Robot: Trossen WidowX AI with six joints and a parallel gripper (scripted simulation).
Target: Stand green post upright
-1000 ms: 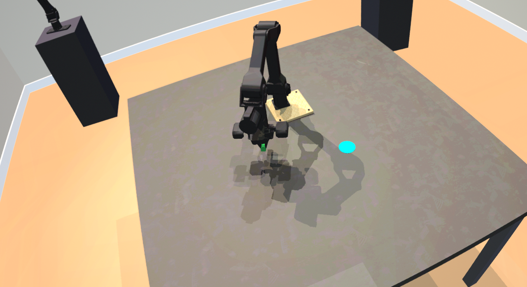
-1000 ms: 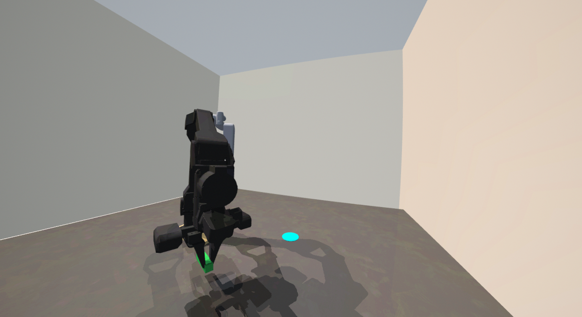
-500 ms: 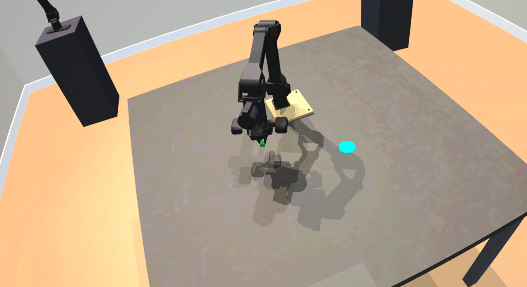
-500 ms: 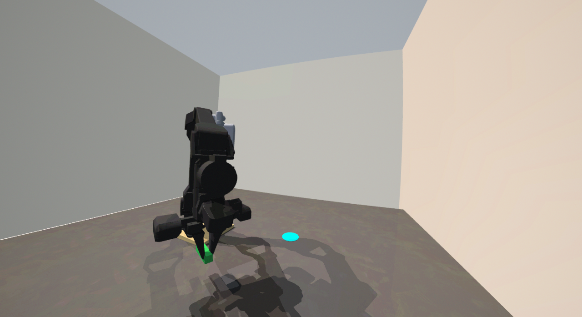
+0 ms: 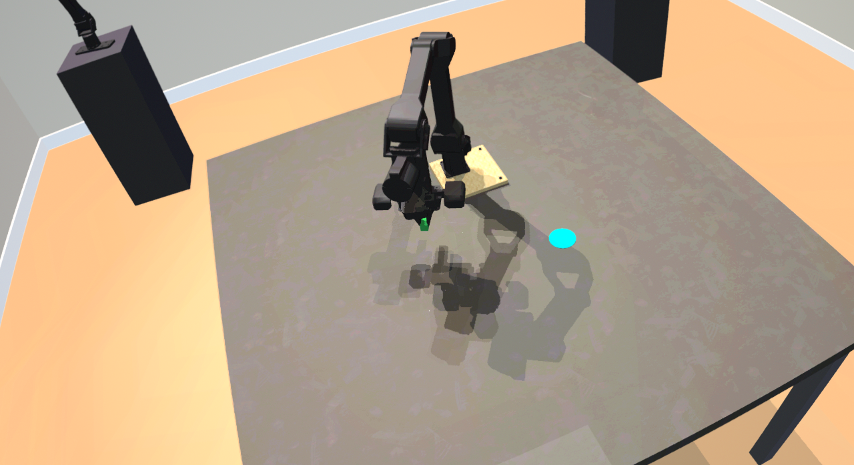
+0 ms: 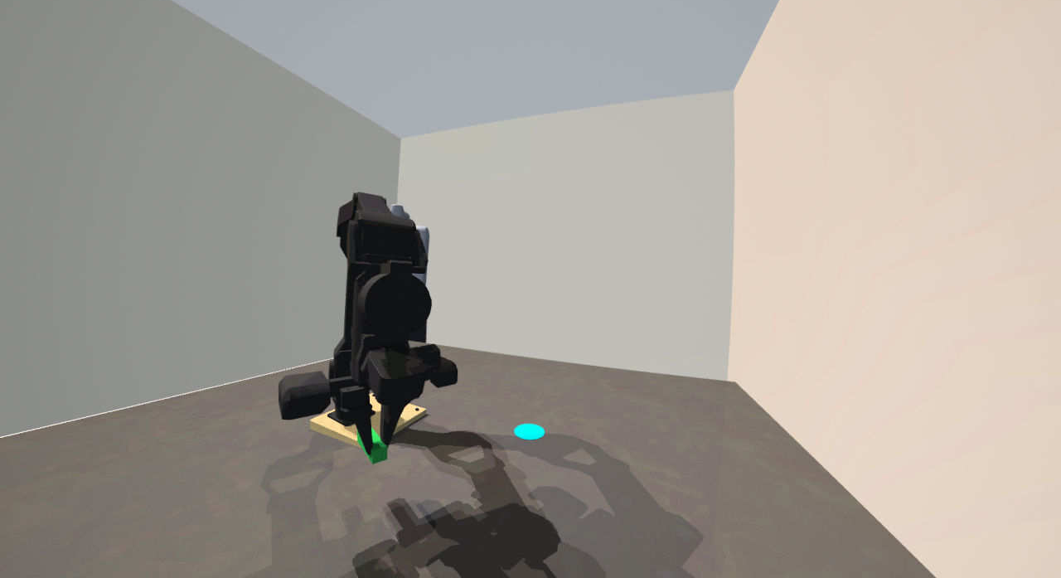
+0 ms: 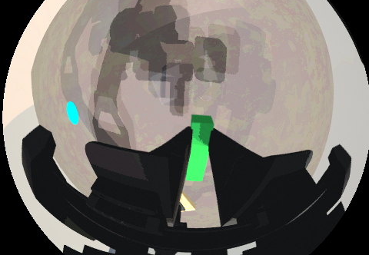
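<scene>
Now: gripper tip 290 mm to the right of the cyan circle, 90 mm above it and 70 mm short of it. From my gripper tip the other things lie so: green post (20 mm behind, 10 mm to the left).
</scene>
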